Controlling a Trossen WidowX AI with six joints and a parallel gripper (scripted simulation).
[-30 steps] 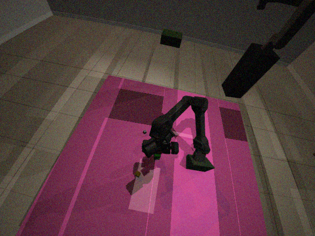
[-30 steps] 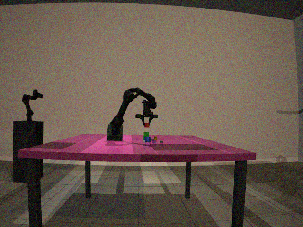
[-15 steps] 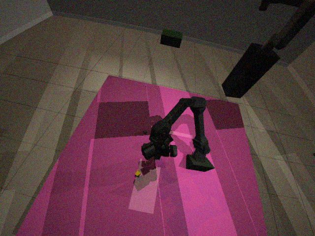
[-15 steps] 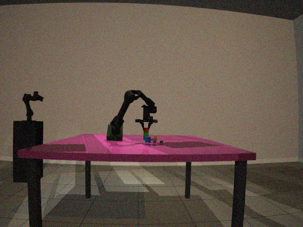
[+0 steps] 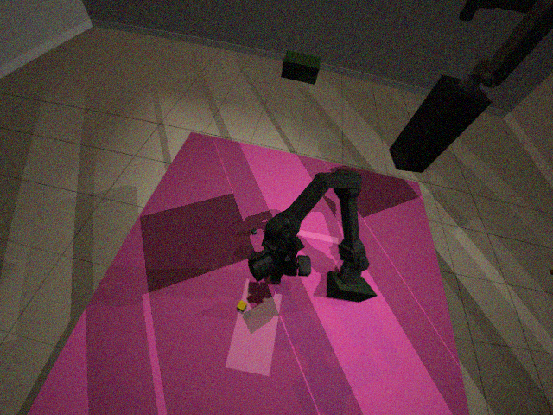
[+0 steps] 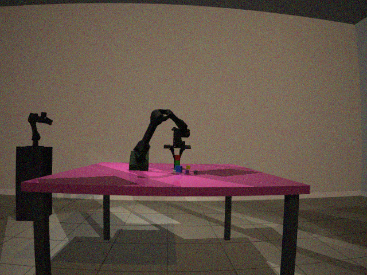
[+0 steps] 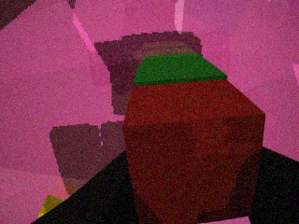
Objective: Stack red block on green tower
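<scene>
Right now the red block is 1 cm to the right of my gripper tip and 1 cm above it. From my gripper tip the other things lie so: blue block (1 cm behind, 11 cm to the right, 6 cm below); then yellow block (11 cm ahead, 10 cm to the left, 7 cm below); then purple block (3 cm ahead, 19 cm to the right, 7 cm below).
</scene>
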